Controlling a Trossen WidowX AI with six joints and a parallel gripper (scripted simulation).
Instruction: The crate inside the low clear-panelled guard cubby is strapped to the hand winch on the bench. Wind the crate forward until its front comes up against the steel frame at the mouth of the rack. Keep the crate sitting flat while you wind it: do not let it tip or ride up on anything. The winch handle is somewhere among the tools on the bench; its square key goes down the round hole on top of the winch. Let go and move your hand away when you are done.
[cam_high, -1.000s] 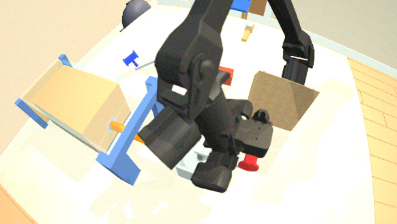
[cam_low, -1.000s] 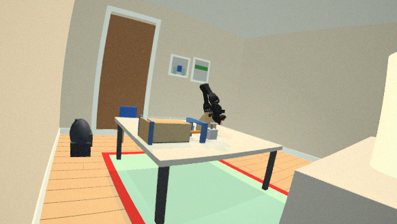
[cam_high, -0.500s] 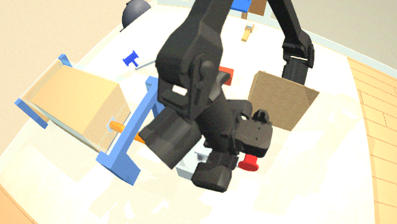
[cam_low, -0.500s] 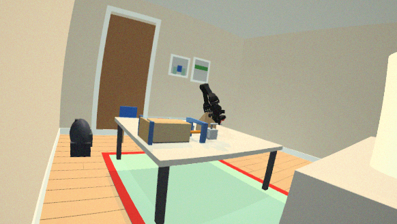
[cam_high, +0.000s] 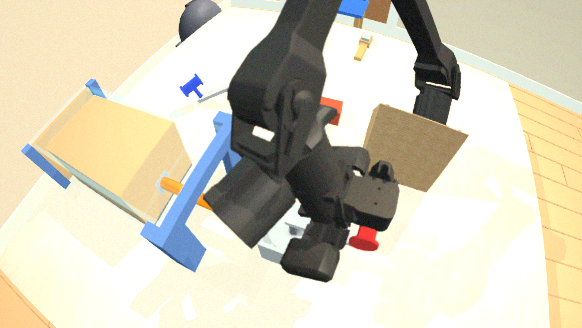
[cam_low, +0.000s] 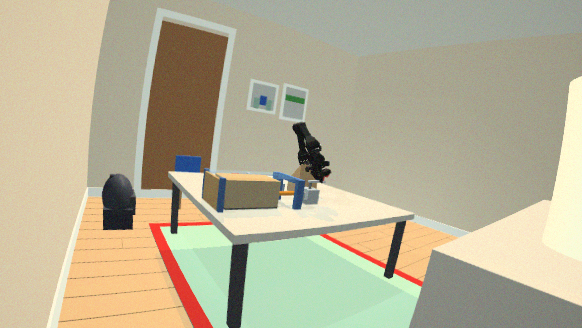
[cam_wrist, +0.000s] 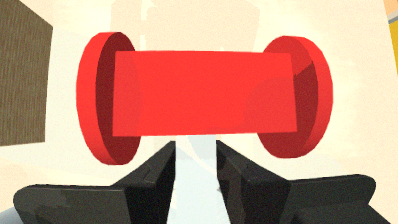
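My gripper tip is now 50 mm below the red spool-shaped grip and 20 mm past it. From my gripper tip the other things lie so: grey winch (90 mm below, 60 mm ahead, 10 mm to the right); winch handle (20 mm ahead, 20 mm above); blue steel frame (240 mm ahead, 20 mm to the right, 20 mm below).
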